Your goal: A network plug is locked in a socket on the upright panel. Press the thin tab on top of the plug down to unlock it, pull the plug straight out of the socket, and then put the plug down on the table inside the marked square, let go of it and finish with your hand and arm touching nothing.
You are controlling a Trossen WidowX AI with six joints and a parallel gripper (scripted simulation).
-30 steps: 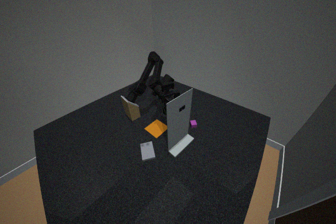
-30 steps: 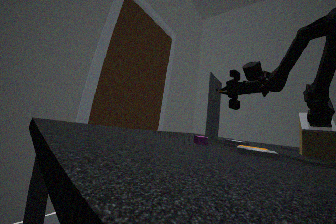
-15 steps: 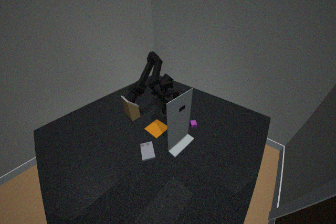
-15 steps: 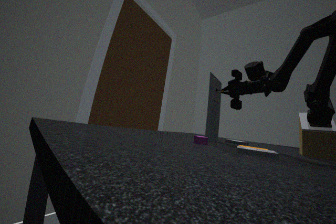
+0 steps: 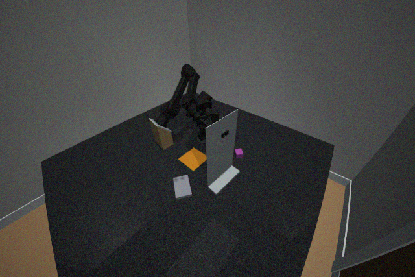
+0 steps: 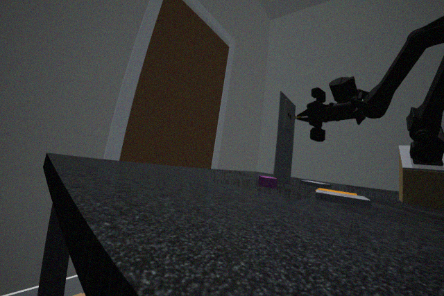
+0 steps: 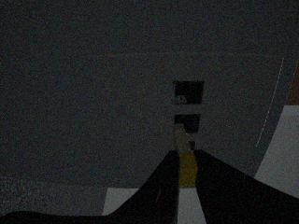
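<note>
Now: the orange marked square 14 cm behind my gripper tip, 2 cm to the right of it and 26 cm below it. From my gripper tip the other things lie so: grey upright panel 5 cm ahead, 1 cm to the left, 10 cm below; then network plug right at my gripper tip.
</note>
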